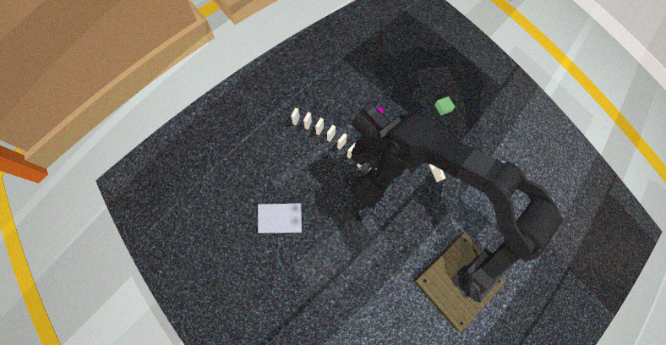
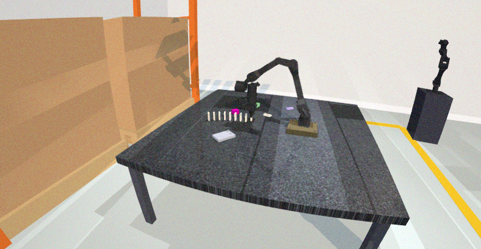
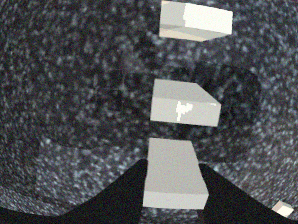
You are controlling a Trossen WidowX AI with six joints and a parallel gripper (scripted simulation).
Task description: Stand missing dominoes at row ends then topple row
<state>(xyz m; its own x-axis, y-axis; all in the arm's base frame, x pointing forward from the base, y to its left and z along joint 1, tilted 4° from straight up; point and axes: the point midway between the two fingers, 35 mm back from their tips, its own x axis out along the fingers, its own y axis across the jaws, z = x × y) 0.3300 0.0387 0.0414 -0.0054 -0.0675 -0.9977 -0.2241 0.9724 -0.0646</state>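
Right now my gripper tip is 80 mm short of the green cube, 280 mm to the left of it and 20 mm above it. Round my gripper tip: purple block (170 mm behind, 340 mm to the right, 30 mm below); magenta cube (160 mm ahead, 80 mm to the right, 20 mm below); flat pale pad (50 mm ahead, 260 mm to the left, 30 mm below).
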